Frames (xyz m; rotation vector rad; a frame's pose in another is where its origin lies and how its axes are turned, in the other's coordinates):
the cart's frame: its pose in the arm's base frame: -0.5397 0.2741 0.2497 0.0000 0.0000 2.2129
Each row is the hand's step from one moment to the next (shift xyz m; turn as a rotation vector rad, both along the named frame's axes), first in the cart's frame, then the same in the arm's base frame.
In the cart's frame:
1: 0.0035 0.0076 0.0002 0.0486 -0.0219 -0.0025
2: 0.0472 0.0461 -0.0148 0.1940 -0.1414 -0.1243
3: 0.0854 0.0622 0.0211 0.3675 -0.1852 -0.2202
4: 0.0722 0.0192 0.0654 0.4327 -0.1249 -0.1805
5: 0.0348 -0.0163 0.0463 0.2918 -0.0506 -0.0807
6: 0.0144 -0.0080 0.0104 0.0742 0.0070 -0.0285
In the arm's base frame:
1: -0.0082 -0.0017 0.0002 -0.0116 0.0520 -0.0025
2: -0.0652 0.0102 -0.0148 -0.0029 0.2400 -0.1243
3: -0.1010 0.0311 0.0211 -0.0718 0.4052 -0.2202
4: -0.0586 0.0463 0.0654 -0.1591 0.4213 -0.1805
5: -0.0078 0.0376 0.0463 -0.1342 0.2640 -0.0807
6: -0.0022 0.0163 0.0104 -0.0500 0.0552 -0.0285

